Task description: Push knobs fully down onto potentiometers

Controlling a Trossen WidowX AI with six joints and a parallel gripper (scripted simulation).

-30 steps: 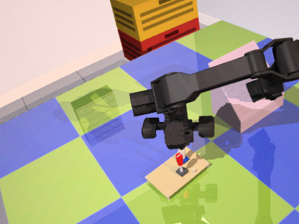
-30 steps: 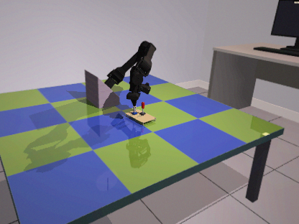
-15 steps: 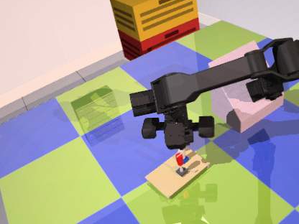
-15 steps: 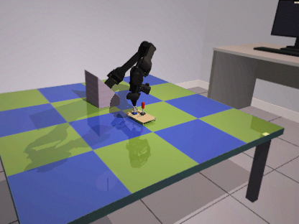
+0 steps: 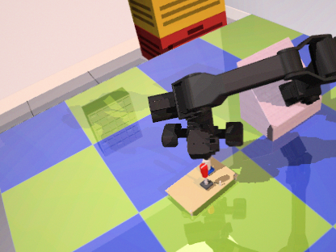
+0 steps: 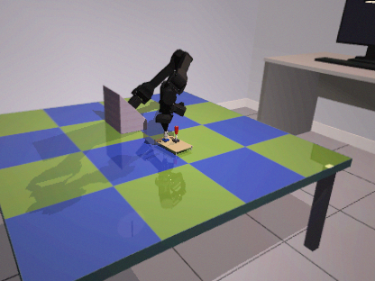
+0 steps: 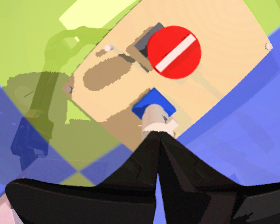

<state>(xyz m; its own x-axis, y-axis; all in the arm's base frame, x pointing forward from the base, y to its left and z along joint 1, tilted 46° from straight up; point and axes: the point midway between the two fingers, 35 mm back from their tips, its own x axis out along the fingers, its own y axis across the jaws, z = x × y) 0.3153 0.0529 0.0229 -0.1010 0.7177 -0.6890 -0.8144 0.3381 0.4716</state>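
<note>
The red knob lies 3 cm ahead of my gripper tip, 4 cm to the left of it and 1 cm above it.
</note>
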